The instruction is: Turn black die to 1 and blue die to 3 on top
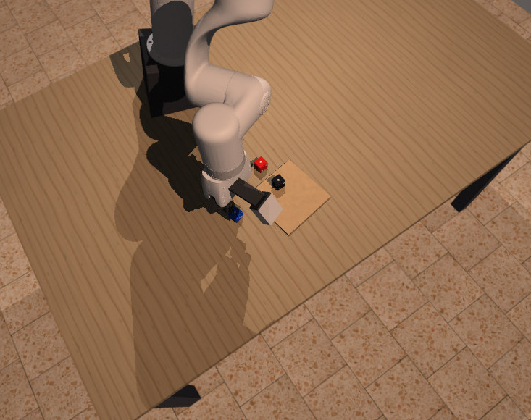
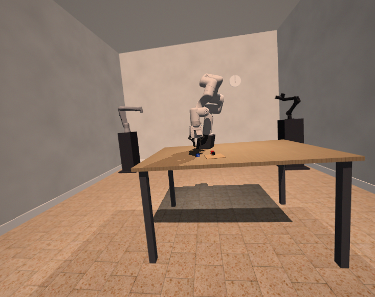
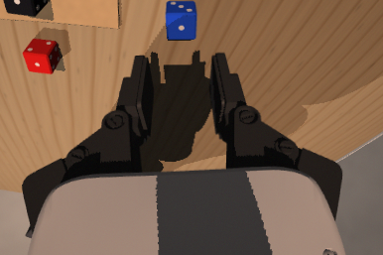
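The blue die lies 90 mm below my hand. The rest, counted from my hand: tan mat (20 mm ahead, 130 mm to the left, 100 mm below); red die (90 mm behind, 110 mm to the left, 90 mm below); black die (20 mm behind, 120 mm to the left, 90 mm below).
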